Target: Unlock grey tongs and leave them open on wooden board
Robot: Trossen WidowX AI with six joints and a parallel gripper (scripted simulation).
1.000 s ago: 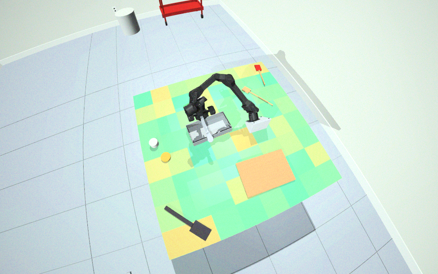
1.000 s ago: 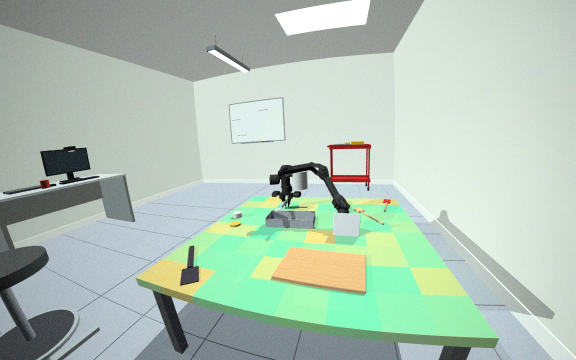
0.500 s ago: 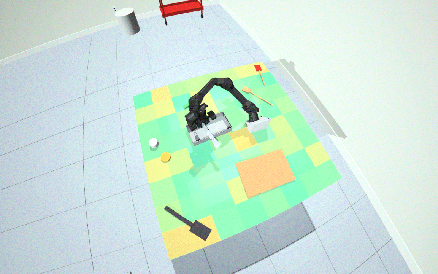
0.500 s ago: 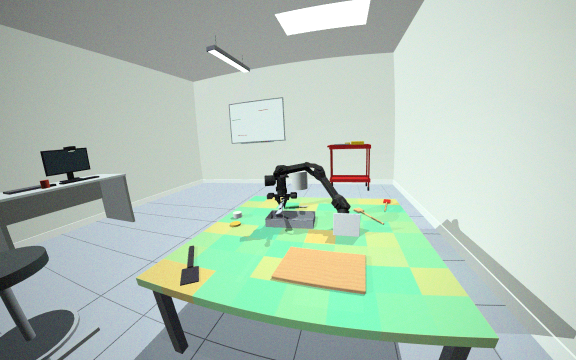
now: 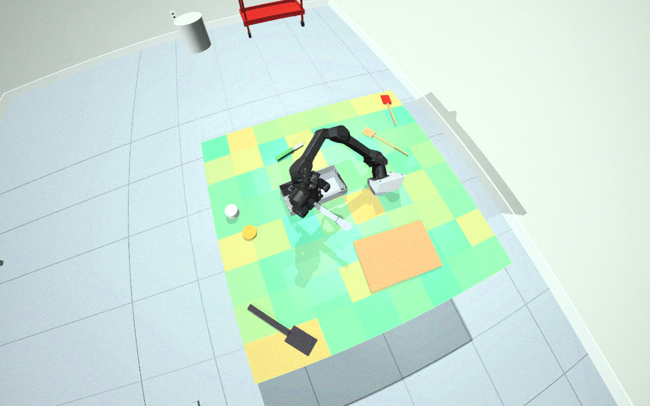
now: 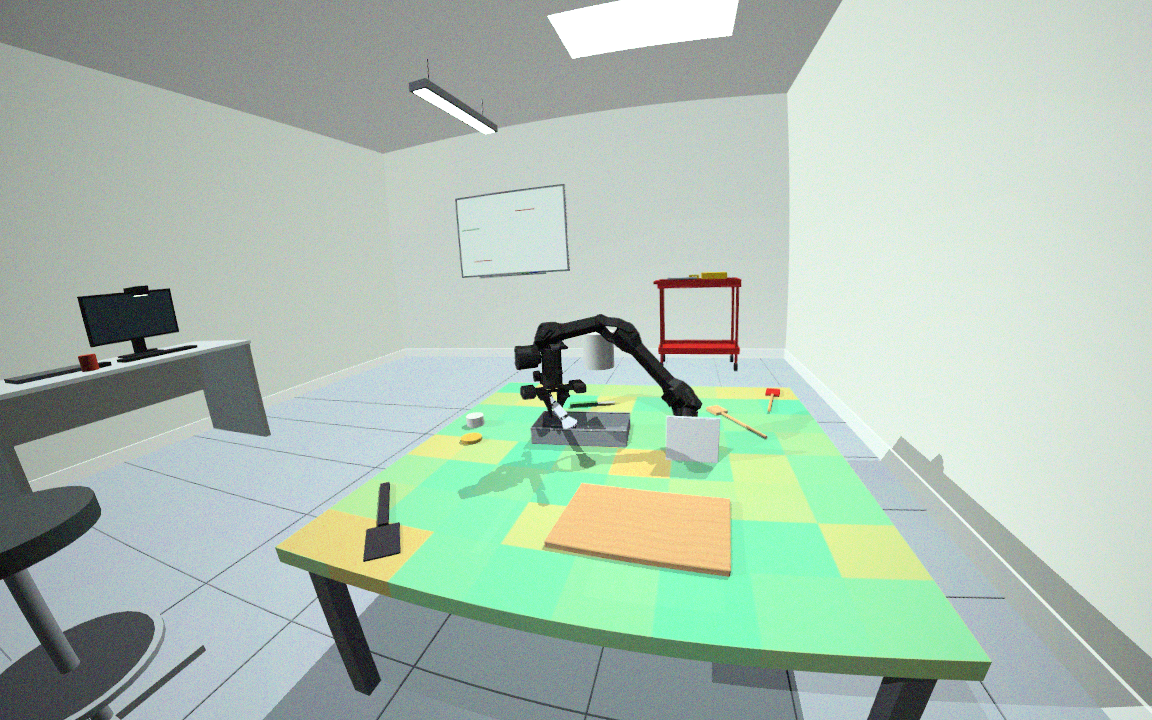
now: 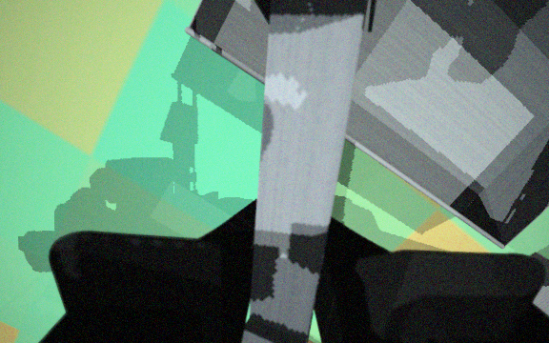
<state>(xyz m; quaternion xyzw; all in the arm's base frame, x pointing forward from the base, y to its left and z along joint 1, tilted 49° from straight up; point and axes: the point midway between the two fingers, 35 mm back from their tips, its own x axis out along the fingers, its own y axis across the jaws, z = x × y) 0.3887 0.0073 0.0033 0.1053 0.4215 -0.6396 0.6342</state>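
Right now the wooden board is 25 cm behind my gripper tip, 35 cm to the left of it and 10 cm below it. Also, from my gripper tip: roasting tin (6 cm behind, 12 cm to the right, 9 cm below); then black spatula (34 cm ahead, 40 cm to the left, 11 cm below); then red spatula (78 cm behind, 46 cm to the right, 11 cm below).
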